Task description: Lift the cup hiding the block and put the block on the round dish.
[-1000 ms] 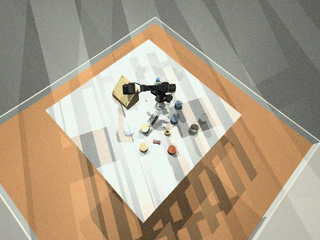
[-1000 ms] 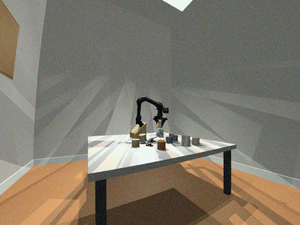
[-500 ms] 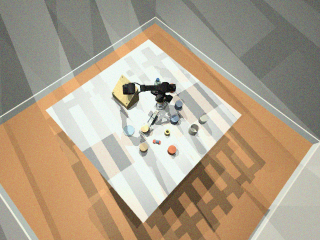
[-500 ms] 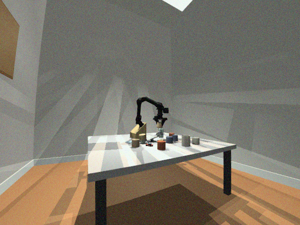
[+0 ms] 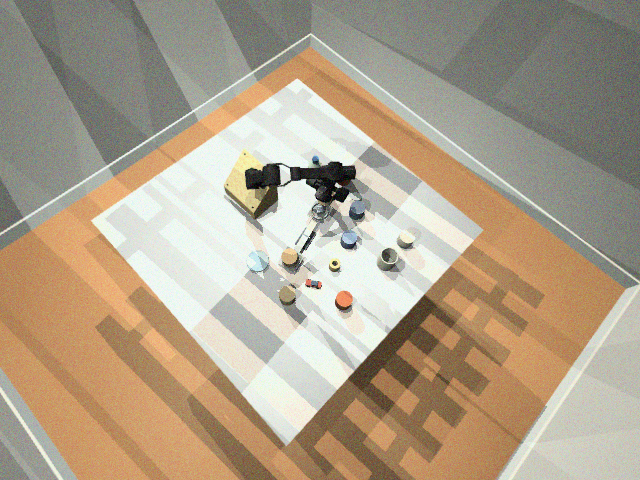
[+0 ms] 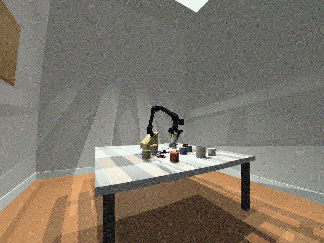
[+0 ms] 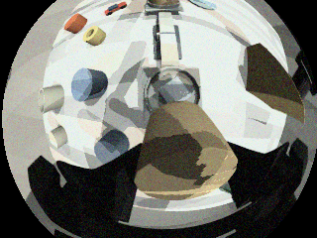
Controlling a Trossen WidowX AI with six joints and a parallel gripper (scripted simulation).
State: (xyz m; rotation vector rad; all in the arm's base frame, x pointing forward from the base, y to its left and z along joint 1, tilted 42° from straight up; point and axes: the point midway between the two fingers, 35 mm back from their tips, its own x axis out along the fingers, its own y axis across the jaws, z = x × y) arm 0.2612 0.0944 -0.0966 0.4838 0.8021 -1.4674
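My gripper tip is 6 cm above the dark grey block, 4 cm to the left of it and 1 cm short of it. From my gripper tip the other things lie so: balance beam 17 cm to the right, 10 cm below, 3 cm ahead; then red toy car 31 cm to the right, 20 cm ahead, 13 cm below; then bottle 15 cm behind, 11 cm to the left, 3 cm below.
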